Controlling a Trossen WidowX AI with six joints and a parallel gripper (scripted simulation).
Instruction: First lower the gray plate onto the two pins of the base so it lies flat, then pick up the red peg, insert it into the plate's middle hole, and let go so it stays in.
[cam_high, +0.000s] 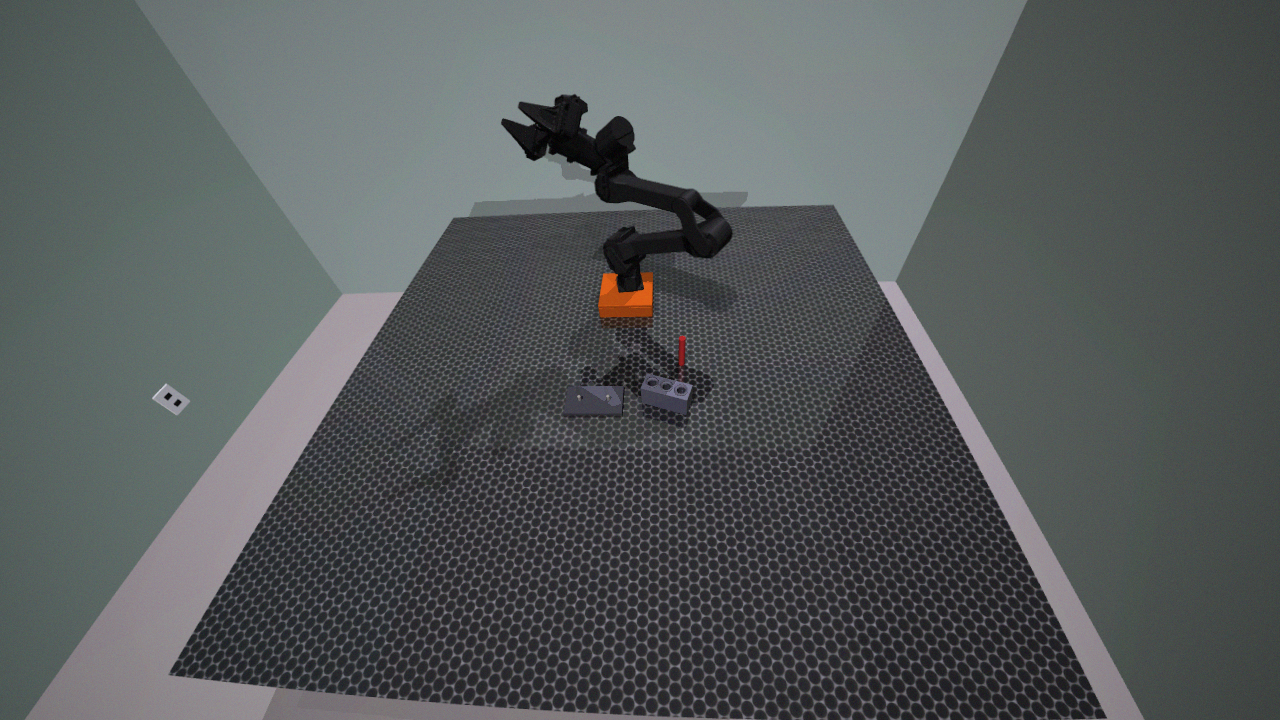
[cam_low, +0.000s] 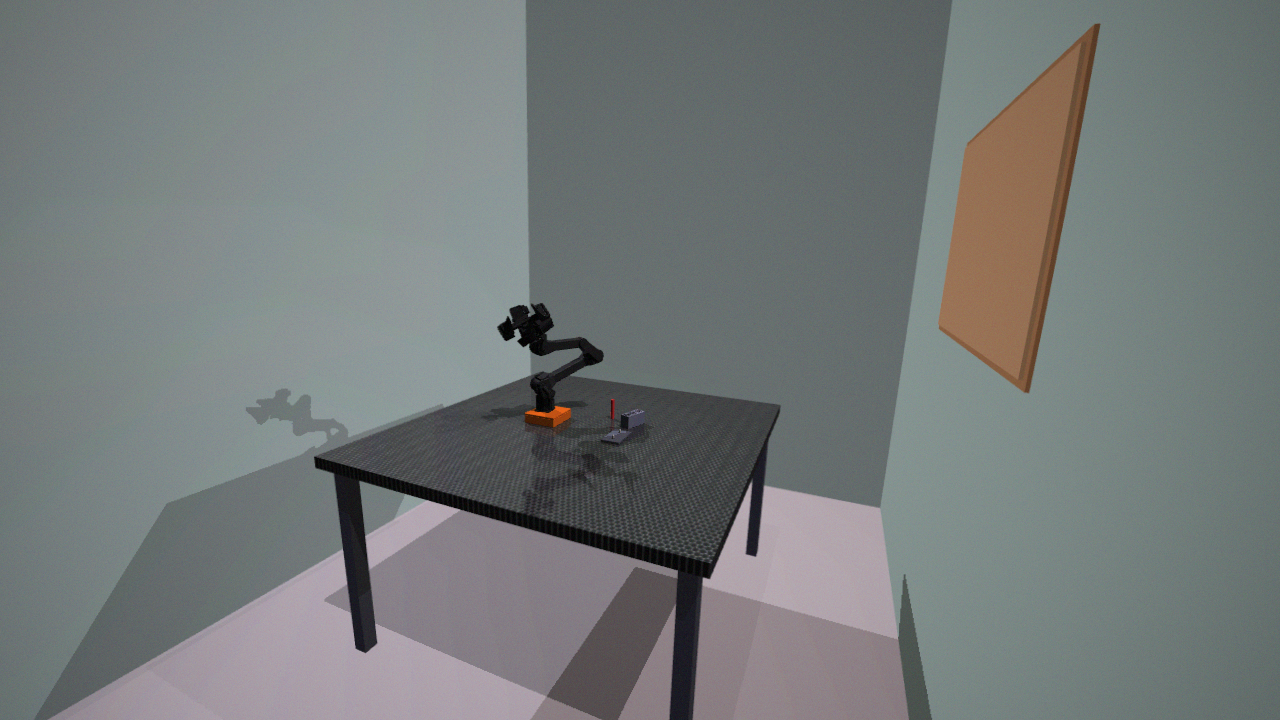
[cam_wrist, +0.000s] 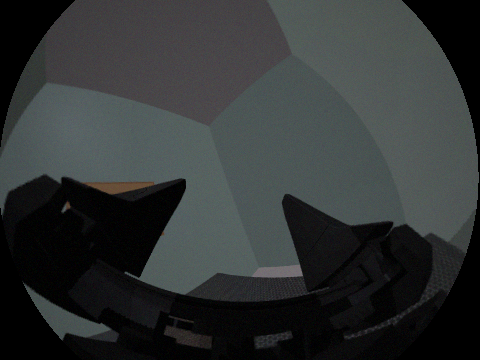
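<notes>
The gray plate lies 360 mm ahead of my gripper tip, 230 mm to the left of it and 420 mm below it. From my gripper tip the other things lie so: red peg 260 mm ahead, 280 mm to the left, 420 mm below; then base 340 mm ahead, 80 mm to the left, 450 mm below.
</notes>
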